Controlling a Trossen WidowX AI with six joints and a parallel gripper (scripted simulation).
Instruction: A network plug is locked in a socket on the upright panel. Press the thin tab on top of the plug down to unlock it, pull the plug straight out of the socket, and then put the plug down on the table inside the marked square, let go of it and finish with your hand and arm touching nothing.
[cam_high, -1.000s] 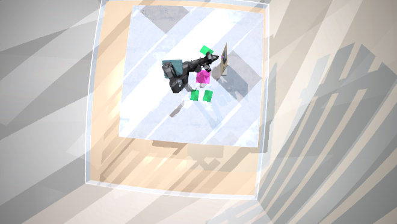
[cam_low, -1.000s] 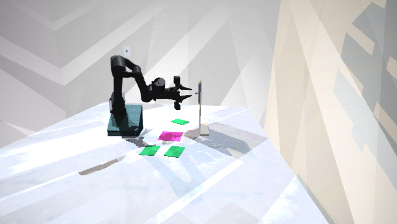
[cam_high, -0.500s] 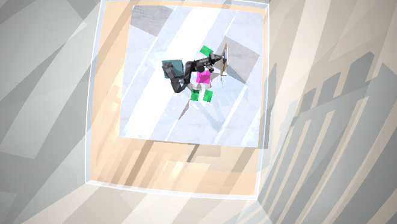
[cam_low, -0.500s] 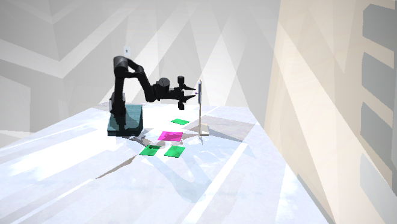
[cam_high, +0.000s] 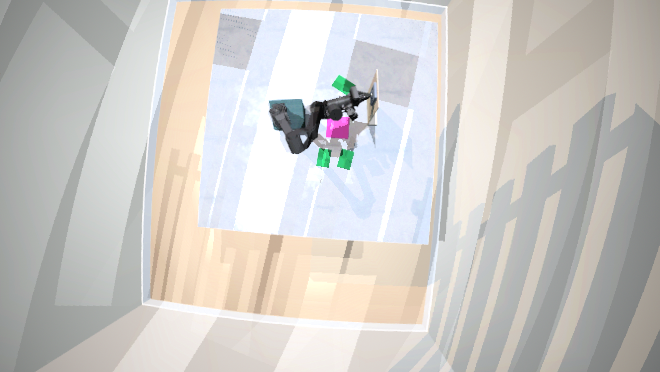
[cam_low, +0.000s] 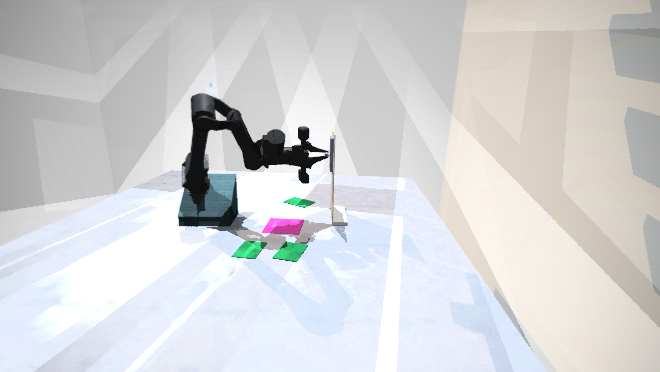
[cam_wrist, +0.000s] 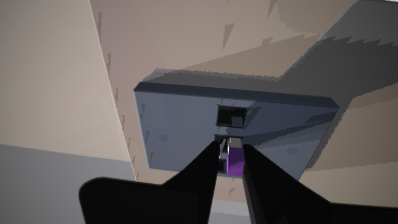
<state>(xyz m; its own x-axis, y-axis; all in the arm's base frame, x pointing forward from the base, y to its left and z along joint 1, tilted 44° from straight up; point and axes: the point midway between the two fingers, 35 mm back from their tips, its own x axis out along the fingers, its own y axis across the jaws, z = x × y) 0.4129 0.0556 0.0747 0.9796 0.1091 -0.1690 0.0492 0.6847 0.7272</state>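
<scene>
Right now my gripper tip is 15 cm past the magenta square, 8 cm to the left of it and 23 cm above it. Also, from my gripper tip: upright panel 3 cm ahead, 9 cm below.
</scene>
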